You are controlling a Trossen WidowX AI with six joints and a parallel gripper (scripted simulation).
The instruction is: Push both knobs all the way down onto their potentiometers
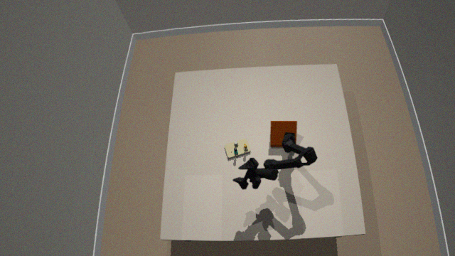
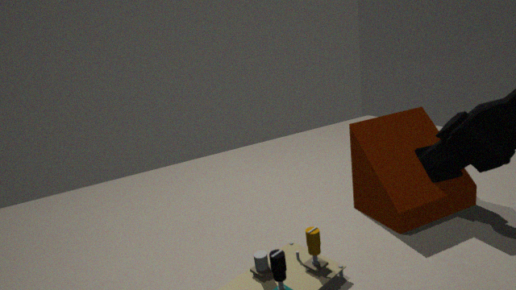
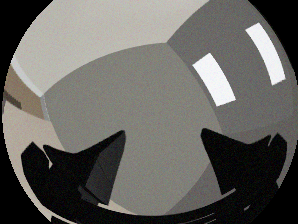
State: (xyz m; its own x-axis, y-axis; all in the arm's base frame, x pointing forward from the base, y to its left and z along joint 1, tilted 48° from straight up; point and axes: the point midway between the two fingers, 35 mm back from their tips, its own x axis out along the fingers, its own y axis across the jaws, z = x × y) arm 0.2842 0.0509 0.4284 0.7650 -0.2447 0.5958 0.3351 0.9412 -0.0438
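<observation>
Right now my gripper tip is 10 mm past the yellow knob, 290 mm to the left of it and 300 mm above it. Round my gripper tip: black knob 50 mm ahead, 260 mm to the right, 300 mm below.
</observation>
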